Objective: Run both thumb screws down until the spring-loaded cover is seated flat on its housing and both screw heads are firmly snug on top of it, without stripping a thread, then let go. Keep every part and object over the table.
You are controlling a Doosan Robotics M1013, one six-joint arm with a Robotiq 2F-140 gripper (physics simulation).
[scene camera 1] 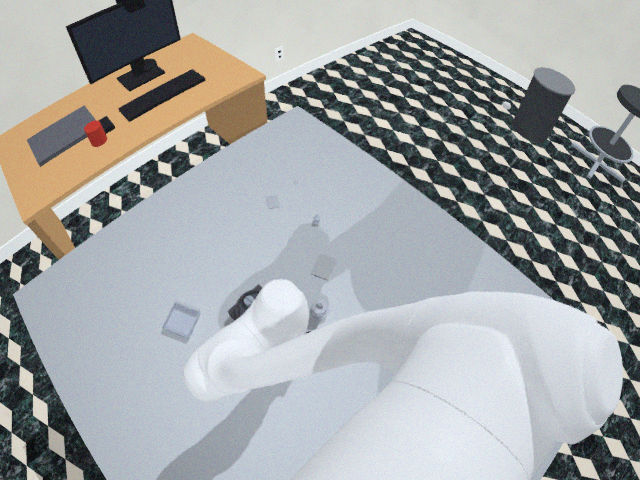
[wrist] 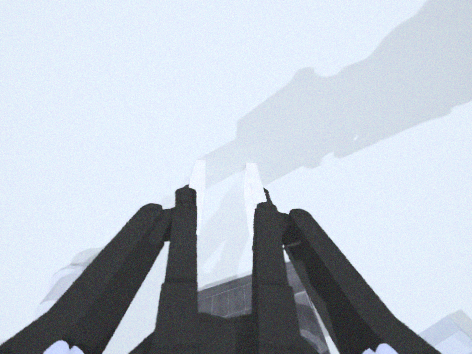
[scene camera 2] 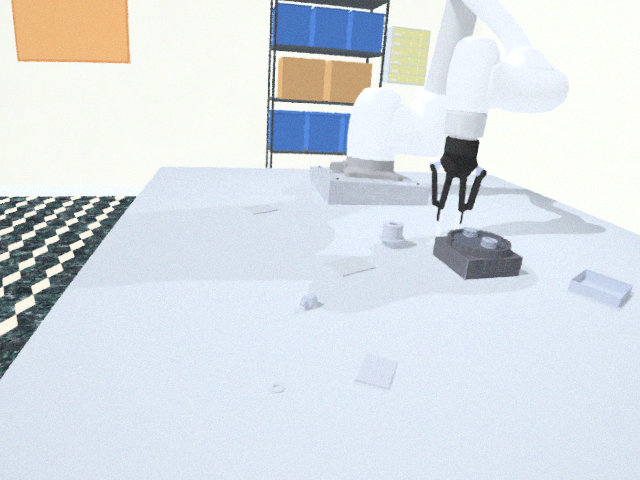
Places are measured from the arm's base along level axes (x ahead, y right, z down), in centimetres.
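Where they show: gripper, fingertip midpoint: point(wrist: 225, 176) point(scene camera 2: 446, 235); arm's base, link origin: point(scene camera 2: 368, 175).
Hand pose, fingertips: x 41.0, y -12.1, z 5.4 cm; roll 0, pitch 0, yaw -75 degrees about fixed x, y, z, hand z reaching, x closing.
Each offset is from my fingertips to the top centre of the thing. "pt": to the spot under its first point.
The dark square housing {dx +17.3, dy +0.3, dz -5.6 cm} point(scene camera 1: 236, 311) point(scene camera 2: 493, 268) point(wrist: 225, 303) stands on the table with a round dark cover point(scene camera 2: 476, 250) on top. Two pale round screw heads show on the cover: the rear-left one {dx +14.1, dy +0.9, dz -6.6 cm} point(scene camera 2: 469, 232) and the front-right one {dx +20.4, dy -0.2, dz -6.6 cm} point(scene camera 2: 489, 242). One screw head {pt dx +20.4, dy +0.0, dz -6.6 cm} point(scene camera 1: 249, 299) also shows in scene camera 1, where the arm hides part of the housing. How flat the cover sits cannot be told. My gripper point(scene camera 2: 448, 226) point(wrist: 225, 176) points down behind the rear-left corner of the housing. Its pale fingertips are a narrow gap apart, with nothing between them, clear of both screw heads.
A pale cylinder {dx +7.7, dy +15.6, dz -5.0 cm} point(scene camera 1: 318, 308) point(scene camera 2: 392, 233) stands left of the housing in scene camera 2. A shallow open tray {dx +28.9, dy -20.5, dz -2.0 cm} point(scene camera 1: 180, 322) point(scene camera 2: 599, 296) is at its right. A thin plate {dx +19.5, dy +26.3, dz -0.3 cm} point(scene camera 1: 324, 267) point(scene camera 2: 350, 266), a small fitting {dx +35.3, dy +35.2, dz -2.0 cm} point(scene camera 1: 315, 221) point(scene camera 2: 309, 301) and another plate {dx +50.8, dy +27.4, dz -0.3 cm} point(scene camera 1: 272, 202) point(scene camera 2: 377, 370) lie on the table.
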